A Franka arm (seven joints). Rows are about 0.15 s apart.
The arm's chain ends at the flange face. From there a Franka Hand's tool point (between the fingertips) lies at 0.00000 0.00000 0.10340 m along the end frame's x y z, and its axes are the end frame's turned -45 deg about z.
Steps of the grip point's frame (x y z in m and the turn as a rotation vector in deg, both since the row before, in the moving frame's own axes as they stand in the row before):
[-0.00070 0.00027 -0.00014 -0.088 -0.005 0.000]
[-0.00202 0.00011 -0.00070 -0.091 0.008 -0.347]
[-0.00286 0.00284 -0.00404 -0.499 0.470 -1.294]
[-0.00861 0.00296 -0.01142 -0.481 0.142 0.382]
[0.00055 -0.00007 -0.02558 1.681 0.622 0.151]
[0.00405 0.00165 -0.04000 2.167 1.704 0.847]
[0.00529 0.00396 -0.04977 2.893 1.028 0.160]
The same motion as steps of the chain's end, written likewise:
[-0.00041 0.00057 -0.00014 -0.066 0.059 0.000]
[-0.00148 0.00140 -0.00070 -0.059 0.070 -0.347]
[-0.00125 0.00401 -0.00403 -0.021 0.685 -1.294]
[-0.00479 0.00775 -0.01142 -0.240 0.441 0.382]
[0.00169 0.00250 -0.02553 1.628 -0.749 0.151]
[0.00458 0.00324 -0.03988 2.737 -0.327 0.847]
[0.00891 0.00406 -0.04962 2.773 -1.319 0.160]

